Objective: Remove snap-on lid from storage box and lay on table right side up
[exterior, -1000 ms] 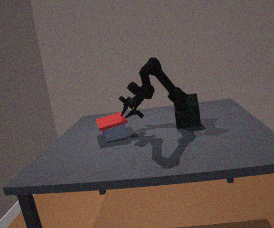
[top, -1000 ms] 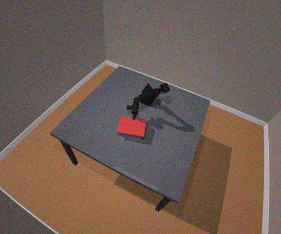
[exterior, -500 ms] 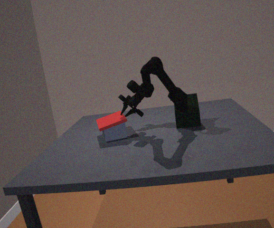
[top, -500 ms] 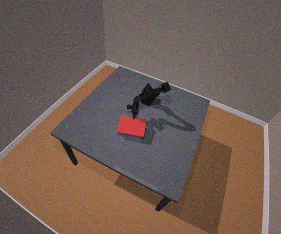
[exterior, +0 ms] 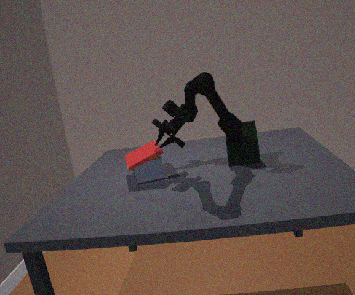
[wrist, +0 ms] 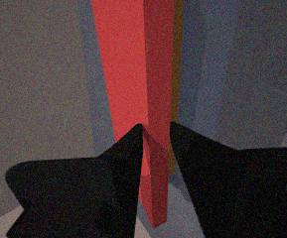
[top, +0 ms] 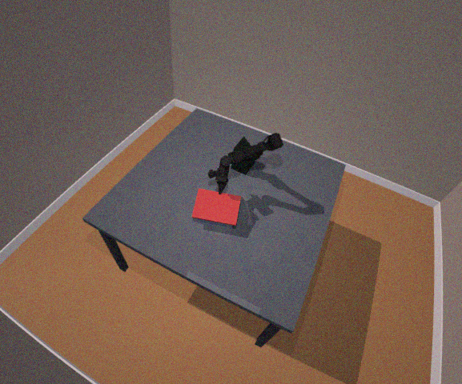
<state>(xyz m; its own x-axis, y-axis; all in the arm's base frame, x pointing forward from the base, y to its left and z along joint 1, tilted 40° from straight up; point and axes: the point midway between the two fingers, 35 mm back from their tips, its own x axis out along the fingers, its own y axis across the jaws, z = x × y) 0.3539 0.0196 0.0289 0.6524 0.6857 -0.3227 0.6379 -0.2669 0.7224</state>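
Right now my gripper tip is 7 cm short of the red lid, 3 cm to the right of it and 2 cm above it. Also, from my gripper tip: storage box (6 cm ahead, 3 cm to the left, 8 cm below).
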